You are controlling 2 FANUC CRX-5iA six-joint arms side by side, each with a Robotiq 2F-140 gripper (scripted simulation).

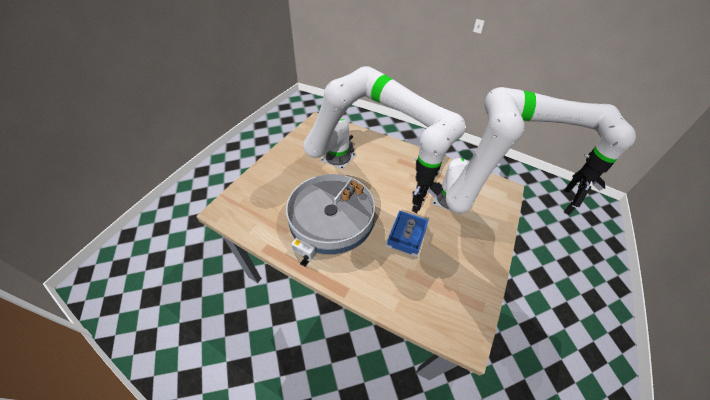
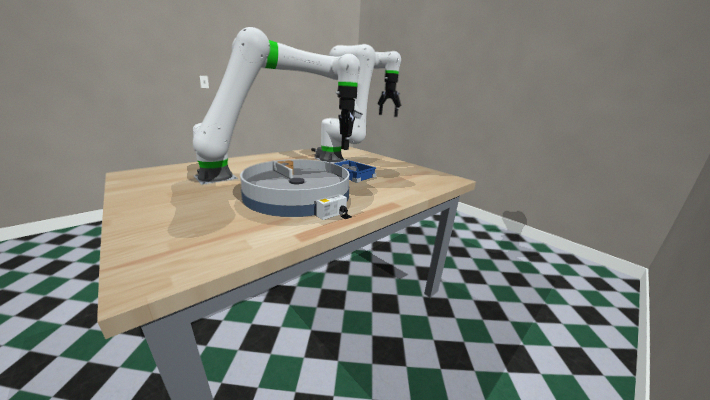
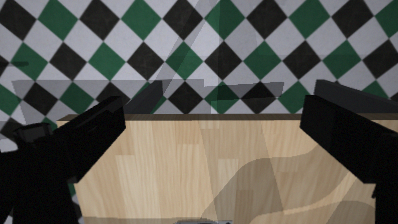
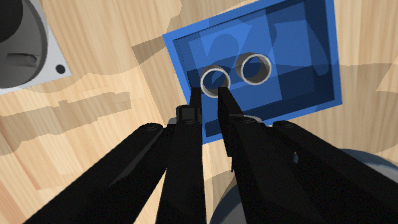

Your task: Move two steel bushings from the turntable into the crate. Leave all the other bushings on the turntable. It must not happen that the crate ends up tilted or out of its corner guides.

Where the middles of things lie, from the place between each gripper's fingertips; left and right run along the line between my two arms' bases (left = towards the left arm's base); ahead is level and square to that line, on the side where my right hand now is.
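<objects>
The turntable (image 1: 345, 219) is 37 cm to the right of my right hand, 14 cm ahead of it and 10 cm below it. And the blue crate (image 1: 397, 241) is 6 cm ahead of my right hand and 13 cm below it.
That same turntable is 99 cm to the right of my left hand (image 1: 566, 202), 40 cm ahead of it and 22 cm below it. The blue crate, meanwhile, is 62 cm to the right of my left hand, 32 cm ahead of it and 25 cm below it.
</objects>
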